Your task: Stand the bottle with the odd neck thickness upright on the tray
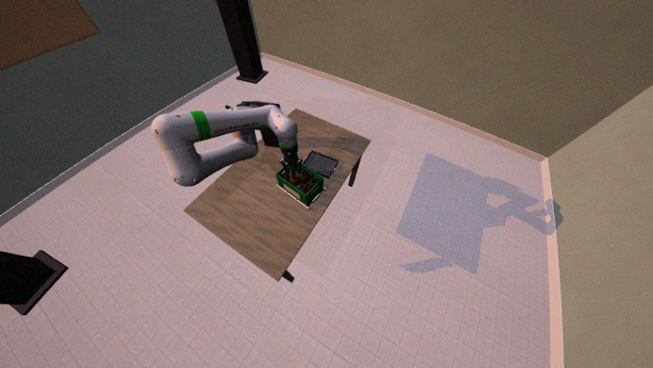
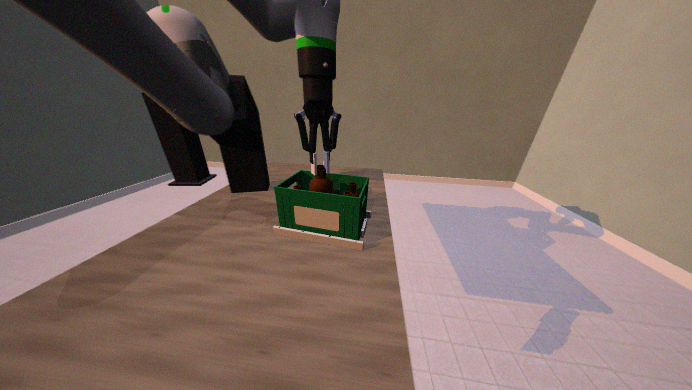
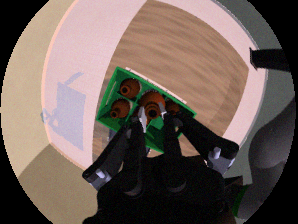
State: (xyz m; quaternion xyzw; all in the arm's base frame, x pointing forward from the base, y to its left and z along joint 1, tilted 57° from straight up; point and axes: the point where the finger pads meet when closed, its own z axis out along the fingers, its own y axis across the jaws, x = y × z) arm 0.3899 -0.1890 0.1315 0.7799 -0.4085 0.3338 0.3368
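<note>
Right now the brown bottle is 9 cm below my hand. Round my hand: dark tray (6 cm ahead, 31 cm to the left, 24 cm below); then green crate (1 cm ahead, 4 cm to the left, 17 cm below).
</note>
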